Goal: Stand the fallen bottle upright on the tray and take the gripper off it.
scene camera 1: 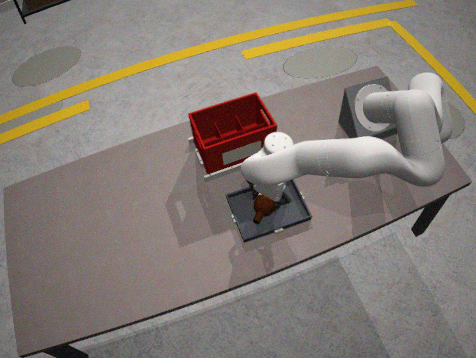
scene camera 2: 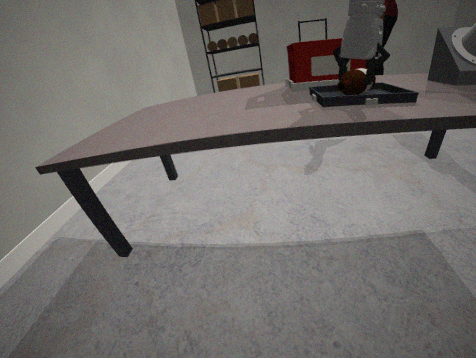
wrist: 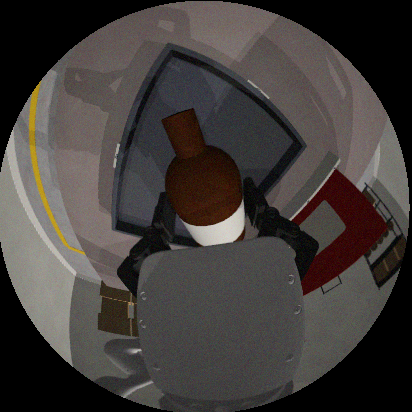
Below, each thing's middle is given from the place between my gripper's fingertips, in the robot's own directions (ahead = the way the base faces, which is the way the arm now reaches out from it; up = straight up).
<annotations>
The brown bottle (wrist: 202,182) is 1 cm behind my hand. From my hand the other things lie so: pale rail (wrist: 325,168) 20 cm to the right, 3 cm below, 2 cm behind.
</annotations>
